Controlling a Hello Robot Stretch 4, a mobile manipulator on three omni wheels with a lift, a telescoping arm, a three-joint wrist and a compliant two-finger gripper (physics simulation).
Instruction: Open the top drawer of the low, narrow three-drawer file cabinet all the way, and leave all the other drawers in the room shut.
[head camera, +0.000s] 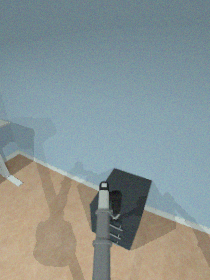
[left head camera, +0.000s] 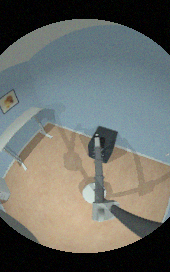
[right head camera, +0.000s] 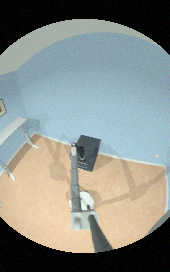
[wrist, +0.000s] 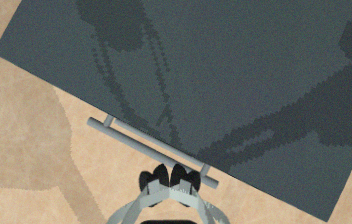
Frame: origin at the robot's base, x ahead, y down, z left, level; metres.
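Seen in the pictures: gripper, between the fingertips: (head camera: 114, 222) (right head camera: 82, 160) (wrist: 169, 176); robot's base, origin of its link: (left head camera: 93, 192) (right head camera: 81, 201).
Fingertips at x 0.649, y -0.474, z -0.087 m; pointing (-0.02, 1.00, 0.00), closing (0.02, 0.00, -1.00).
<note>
Offsets run from my fingertips to a thing's middle. "pt": to the spot under its first point. Level surfaces: height alone.
The low dark cabinet @[dx +0.283, dy +0.242, dz -0.100 m] (head camera: 135, 192) (left head camera: 110, 135) (right head camera: 91, 143) (wrist: 240, 60) stands against the blue wall, its top filling much of the wrist view. The top drawer's grey bar handle @[pt dx +0.030, dy +0.070, dz +0.056 m] (wrist: 132, 142) runs slantwise along the front edge, and a lighter strip shows between it and the cabinet. Lower handles @[pt dx +0.030, dy +0.167, dz -0.023 m] (head camera: 115, 228) show beside the arm in the head view. No drawer stands out visibly. My gripper (wrist: 169, 176) has its black fingertips close together, shut, over the right part of the top handle. They cover a stretch of the bar; whether they touch it is unclear.
A white table @[dy -0.439 m] (left head camera: 21, 125) (right head camera: 12, 130) stands by the left wall, with a leg foot (head camera: 15, 180) on the floor. A pale unit (left head camera: 3, 191) shows at the left edge. The wall's white baseboard @[pt dx +0.958, dy +0.439, dz +0.685 m] (head camera: 65, 173) runs behind the cabinet. Arm shadows cross the floor and cabinet top.
</note>
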